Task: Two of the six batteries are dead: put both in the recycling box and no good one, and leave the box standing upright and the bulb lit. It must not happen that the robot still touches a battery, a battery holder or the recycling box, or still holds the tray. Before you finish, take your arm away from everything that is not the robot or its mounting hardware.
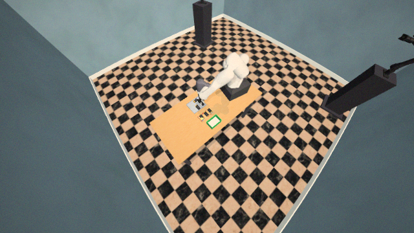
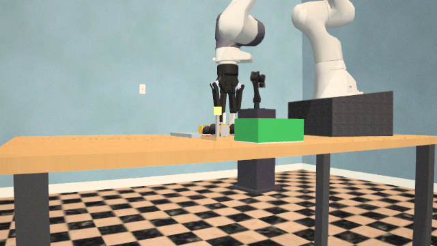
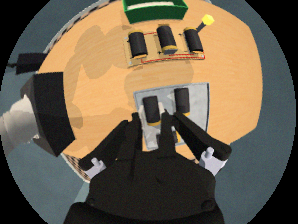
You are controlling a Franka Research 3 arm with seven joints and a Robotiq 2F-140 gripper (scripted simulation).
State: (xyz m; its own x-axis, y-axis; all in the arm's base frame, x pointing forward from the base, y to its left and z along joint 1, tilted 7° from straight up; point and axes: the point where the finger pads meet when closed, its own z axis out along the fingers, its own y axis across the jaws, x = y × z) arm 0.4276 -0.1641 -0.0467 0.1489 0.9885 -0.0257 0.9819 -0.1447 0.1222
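My gripper is now 280 mm to the right of the green recycling box, 100 mm short of it and 30 mm above it.
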